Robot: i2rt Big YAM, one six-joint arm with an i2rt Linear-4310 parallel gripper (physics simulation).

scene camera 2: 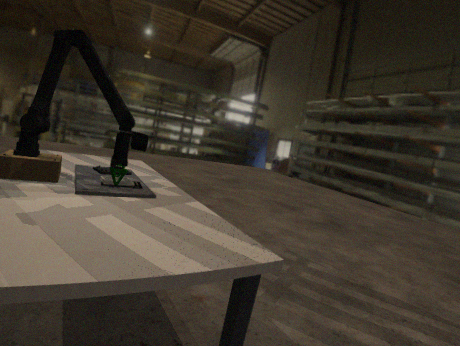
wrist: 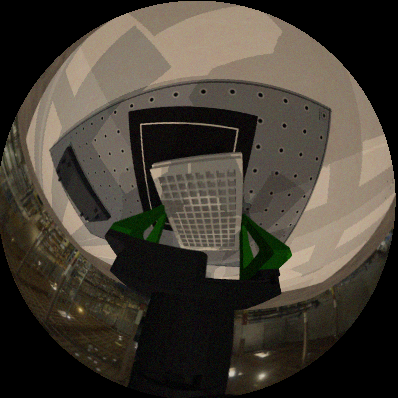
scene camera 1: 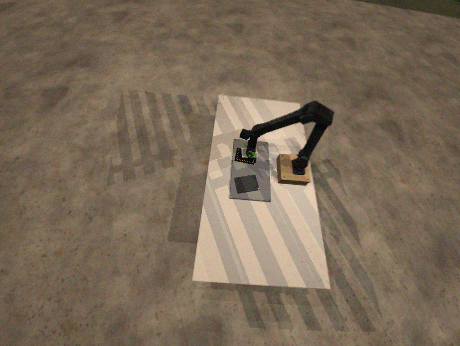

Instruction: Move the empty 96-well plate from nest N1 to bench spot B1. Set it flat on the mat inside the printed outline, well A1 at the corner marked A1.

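Where they show: gripper, fingertip midpoint: (scene camera 2: 116, 182) (wrist: 204, 212) (scene camera 1: 249, 153); arm's base at its link origin: (scene camera 2: 27, 154) (scene camera 1: 298, 167).
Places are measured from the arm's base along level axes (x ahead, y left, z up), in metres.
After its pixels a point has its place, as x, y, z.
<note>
My gripper (scene camera 1: 251, 155) {0.359, -0.128, -0.059} (scene camera 2: 118, 176) {0.359, -0.128, -0.059} (wrist: 204, 212) {0.359, -0.128, -0.059} has green fingers and is shut on the pale 96-well plate (wrist: 205, 200) {0.382, -0.131, -0.051}, one finger at each long side. In the wrist view the plate's well grid faces up, and it appears held above the black mat (wrist: 248, 135) {0.445, -0.170, -0.067}. The thin pale printed outline (wrist: 190, 124) {0.454, -0.118, -0.067} shows past the plate's far edge and along its left side. That far edge looks slightly turned against the outline; the near part of the outline is hidden. The gap under the plate and the A1 marks cannot be made out.
The dark nest block (scene camera 1: 246, 184) {0.384, 0.148, -0.057} (wrist: 82, 187) {0.392, 0.093, -0.057} is on the same grey perforated board (scene camera 1: 265, 192) {0.240, 0.195, -0.069} (scene camera 2: 87, 188) {0.240, -0.223, -0.068} (wrist: 300, 145) {0.444, -0.229, -0.069}, at the left in the wrist view. The arm's wooden base block (scene camera 1: 287, 176) {0.089, 0.081, -0.004} (scene camera 2: 35, 168) {0.048, -0.110, -0.033} stands beside the board on the table (scene camera 1: 250, 260) {0.349, 0.644, -0.081} (scene camera 2: 150, 260) {0.337, -0.745, -0.081}.
</note>
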